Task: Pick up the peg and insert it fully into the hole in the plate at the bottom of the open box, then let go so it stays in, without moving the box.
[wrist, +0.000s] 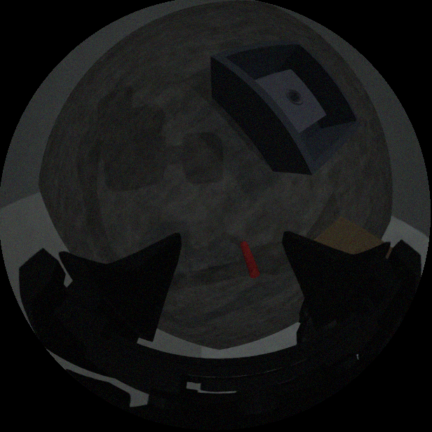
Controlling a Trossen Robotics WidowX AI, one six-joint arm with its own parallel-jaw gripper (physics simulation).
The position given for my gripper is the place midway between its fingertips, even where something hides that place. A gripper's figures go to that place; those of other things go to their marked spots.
Labels:
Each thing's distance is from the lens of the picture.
my gripper (pixel 233 238): 10 cm
dark blue box (pixel 233 72): 15 cm
pale plate (pixel 300 106): 22 cm
The marked spots on the dark blue box and the pale plate are 11 cm apart.

